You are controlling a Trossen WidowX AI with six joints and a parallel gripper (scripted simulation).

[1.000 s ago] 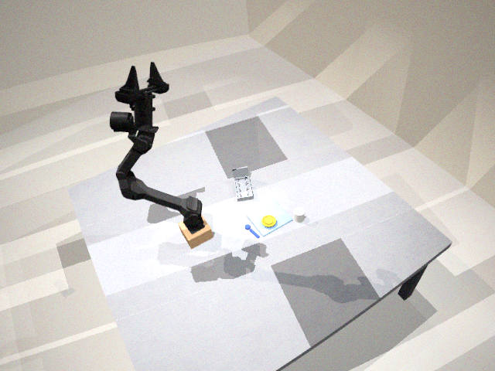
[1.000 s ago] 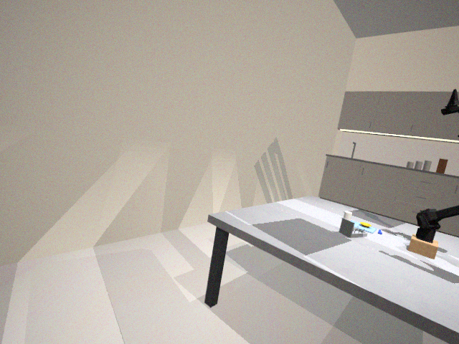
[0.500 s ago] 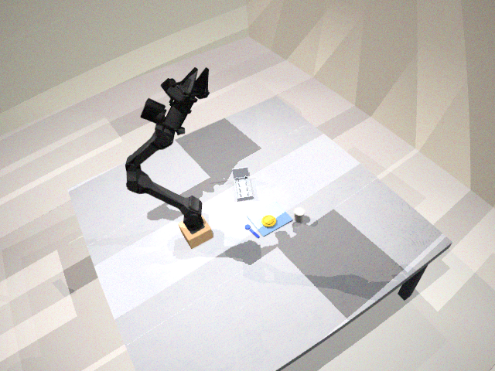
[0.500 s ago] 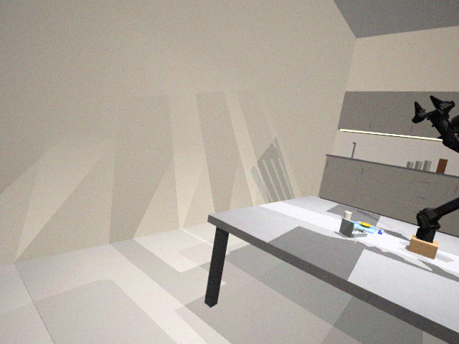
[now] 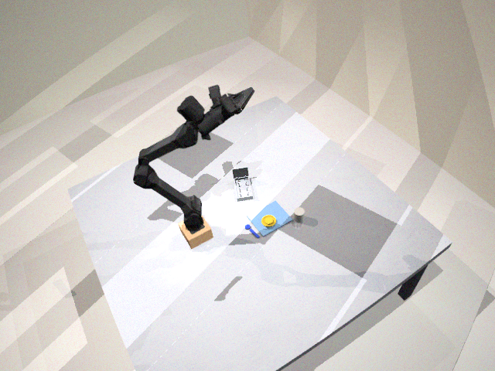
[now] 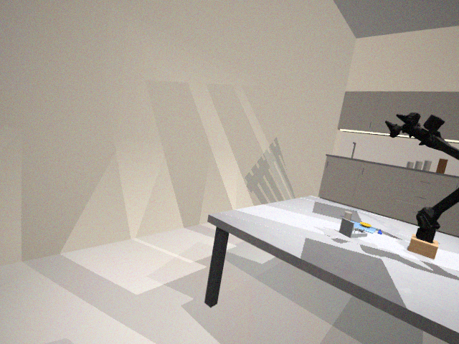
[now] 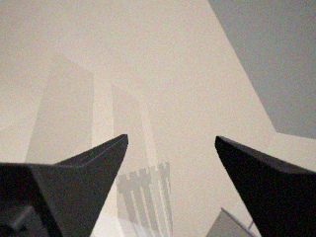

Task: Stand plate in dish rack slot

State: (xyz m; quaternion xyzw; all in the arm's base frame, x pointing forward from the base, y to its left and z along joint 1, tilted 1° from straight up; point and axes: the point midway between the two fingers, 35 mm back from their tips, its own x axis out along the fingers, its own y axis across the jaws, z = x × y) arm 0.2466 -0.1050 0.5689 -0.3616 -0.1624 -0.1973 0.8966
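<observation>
My gripper tip is 30 mm to the left of the yellow plate and 640 mm above it. The rest, counted from my gripper tip: grey dish rack (20 mm ahead, 200 mm to the left, 630 mm below); then cup (120 mm ahead, 90 mm to the right, 630 mm below); then blue spoon (80 mm behind, 20 mm to the right, 650 mm below).
</observation>
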